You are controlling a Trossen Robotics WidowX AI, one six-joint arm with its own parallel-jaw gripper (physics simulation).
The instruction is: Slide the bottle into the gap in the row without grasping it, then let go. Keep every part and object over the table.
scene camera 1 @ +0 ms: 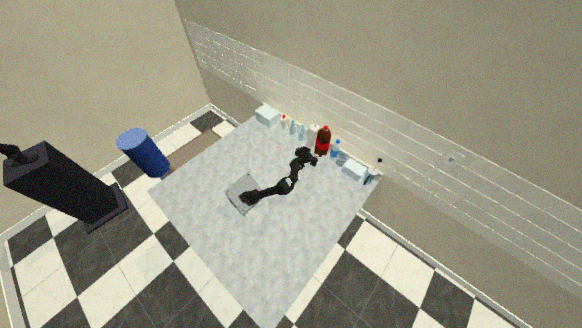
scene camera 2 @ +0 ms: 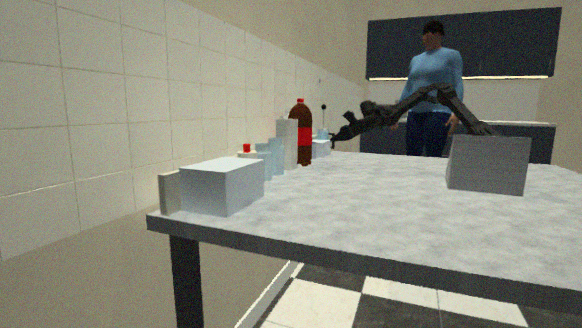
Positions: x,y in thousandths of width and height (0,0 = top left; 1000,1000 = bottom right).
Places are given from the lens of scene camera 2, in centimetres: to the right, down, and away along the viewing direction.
white box (scene camera 2: 379,572): -16, 5, 68
